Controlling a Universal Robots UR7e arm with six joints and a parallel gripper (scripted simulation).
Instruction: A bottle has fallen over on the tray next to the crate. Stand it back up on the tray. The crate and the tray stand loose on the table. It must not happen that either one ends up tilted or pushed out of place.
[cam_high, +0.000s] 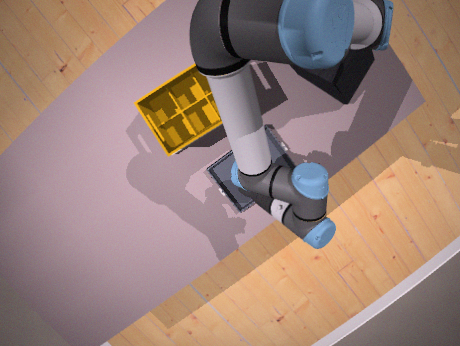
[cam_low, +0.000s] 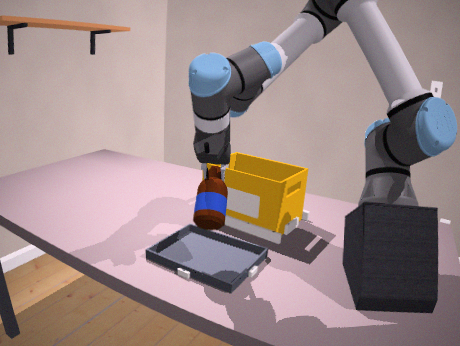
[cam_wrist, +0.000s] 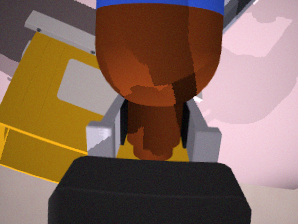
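My hand is 4 cm above the bottle, 3 cm to the right of it and 1 cm past it. Round my hand: dark grey tray: 19 cm below, 5 cm to the left, 1 cm behind; yellow crate: 24 cm to the right, 12 cm below, 3 cm behind.
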